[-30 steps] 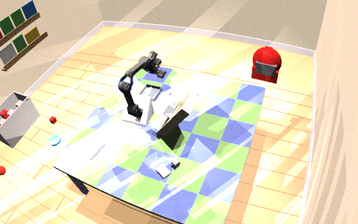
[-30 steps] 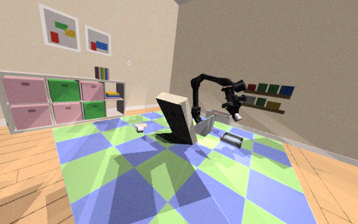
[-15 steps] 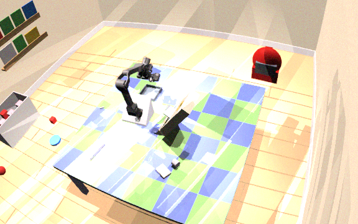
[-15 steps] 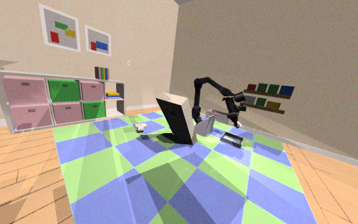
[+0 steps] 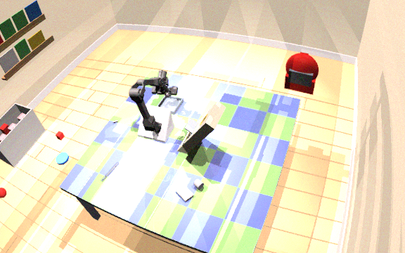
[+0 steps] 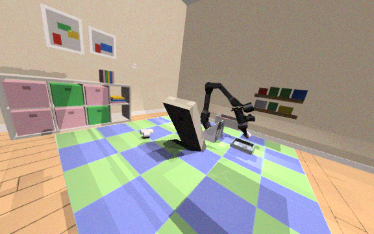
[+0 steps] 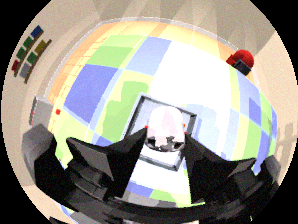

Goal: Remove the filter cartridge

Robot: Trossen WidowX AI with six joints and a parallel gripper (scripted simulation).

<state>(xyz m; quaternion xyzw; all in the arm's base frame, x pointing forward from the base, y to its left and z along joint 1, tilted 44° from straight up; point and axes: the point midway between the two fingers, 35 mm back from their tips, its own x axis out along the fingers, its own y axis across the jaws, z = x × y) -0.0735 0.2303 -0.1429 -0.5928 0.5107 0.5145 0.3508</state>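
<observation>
My gripper tip is right at the round filter cartridge. Round my gripper tip: service panel 400 mm ahead, 270 mm to the right, 60 mm above; dark tray 100 mm below.
</observation>
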